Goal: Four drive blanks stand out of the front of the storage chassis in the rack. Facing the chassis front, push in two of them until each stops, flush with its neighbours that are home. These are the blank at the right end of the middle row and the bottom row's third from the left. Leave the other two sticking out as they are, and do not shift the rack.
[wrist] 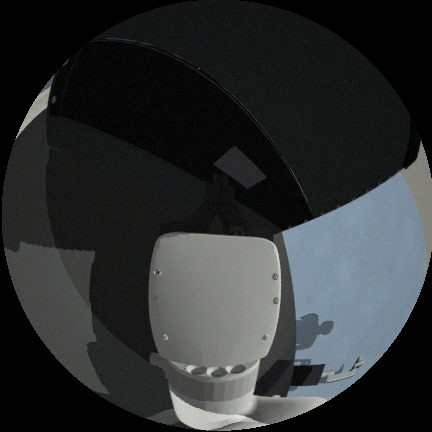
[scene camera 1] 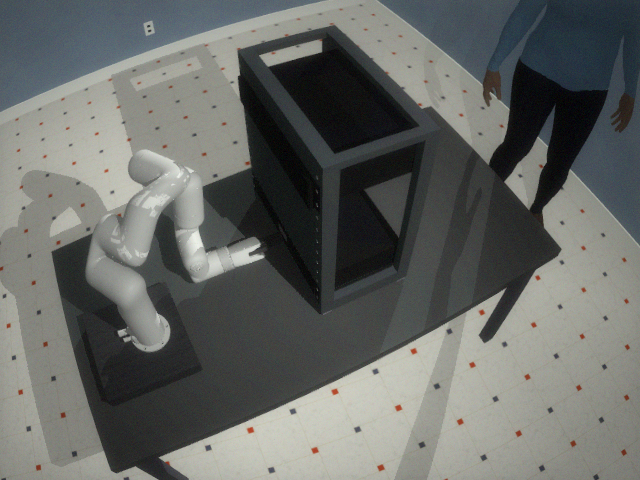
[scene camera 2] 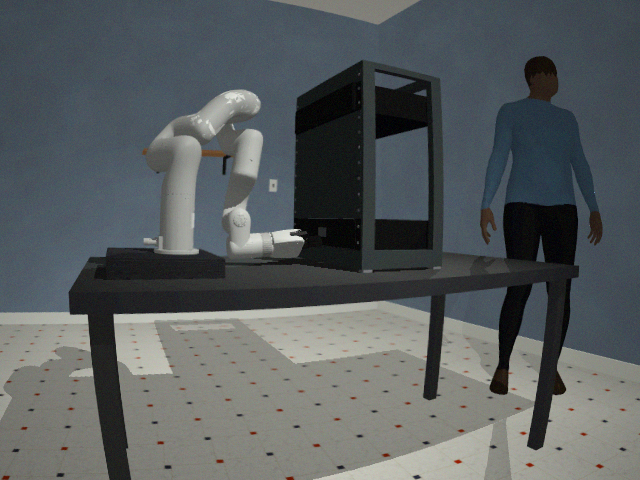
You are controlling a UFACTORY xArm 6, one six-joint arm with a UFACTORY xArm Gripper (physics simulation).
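Places are measured from the arm's base along level axes (x back, y right, z up), in metres.
Where they show: gripper, fingertip midpoint: (wrist: 219, 181) (scene camera 1: 282, 236) (scene camera 2: 320, 241); arm's base, link origin: (scene camera 1: 150, 332) (scene camera 2: 176, 252).
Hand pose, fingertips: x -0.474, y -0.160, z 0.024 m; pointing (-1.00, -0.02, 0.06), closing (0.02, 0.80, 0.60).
Things, the pixels of their top centre, and the offset from my fingertips. "*": a spot on its surface instead.
- rack, surface spot: (scene camera 1: 329, 237) * dy +0.257, dx -0.040, dz +0.300 m
- grey square patch, surface spot: (wrist: 241, 167) (scene camera 2: 321, 231) * dy +0.004, dx -0.001, dz +0.031 m
- large dark panel, surface spot: (wrist: 320, 105) * dy -0.007, dx +0.000, dz +0.134 m
- black unit, surface spot: (scene camera 2: 328, 107) * dy +0.072, dx +0.010, dz +0.426 m
The rack (scene camera 1: 329, 237) (scene camera 2: 368, 170) stands upright on the table. The black storage chassis (scene camera 1: 364, 235) (scene camera 2: 341, 235) (wrist: 130, 95) sits low in it. A grey square patch (scene camera 2: 322, 231) (wrist: 241, 167) shows on its dark front. Separate drive blanks and their rows cannot be made out; which ones stand out is too dark to tell. My gripper (scene camera 1: 265, 249) (scene camera 2: 314, 238) (wrist: 219, 181) is shut and empty, pointing at the lower chassis front. In the wrist view its tips lie just left of and below the grey patch. Whether they touch the front cannot be told.
A large dark panel (scene camera 2: 326, 170) (wrist: 320, 105) covers the rack front above the chassis. Another black unit (scene camera 2: 328, 107) sits near the rack's top. The arm's base stands on a dark block (scene camera 1: 175, 356) (scene camera 2: 165, 266) on the table (scene camera 1: 289, 351) (scene camera 2: 248, 297). A person (scene camera 1: 563, 67) (scene camera 2: 540, 155) stands behind the table.
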